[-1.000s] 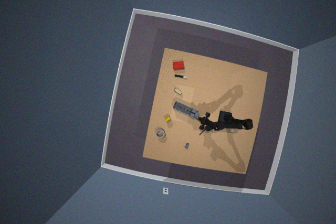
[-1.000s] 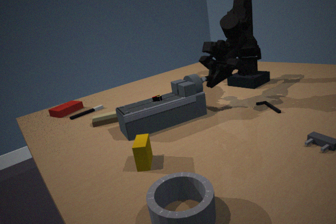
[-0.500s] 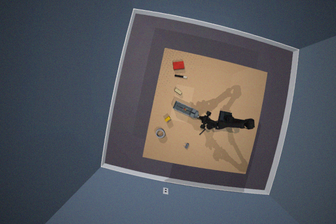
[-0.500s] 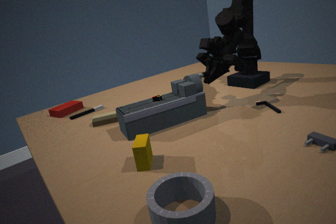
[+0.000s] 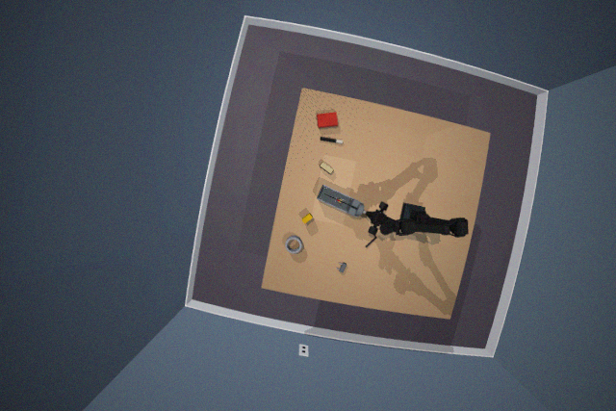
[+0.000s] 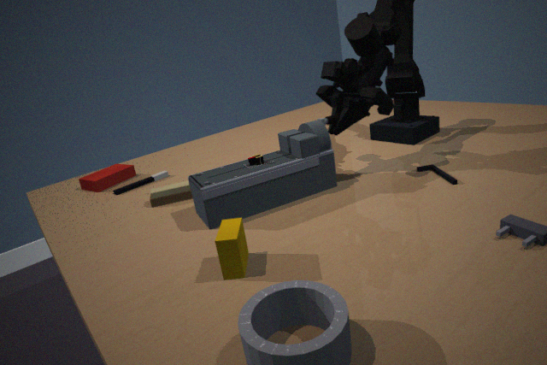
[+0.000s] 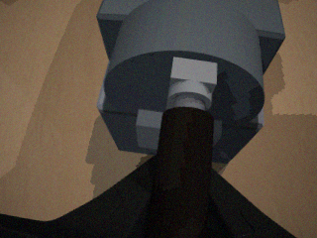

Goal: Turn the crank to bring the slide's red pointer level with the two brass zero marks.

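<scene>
Now: the red pointer 180 mm ahead of my gripper tip, 10 mm to the right of it and 10 mm below it. From my gripper tip the other things lie so: black hex key 140 mm to the left, 130 mm behind, 90 mm below; yellow block 310 mm ahead, 160 mm to the left, 60 mm below; black crank handle 30 mm above, 20 mm behind.
</scene>
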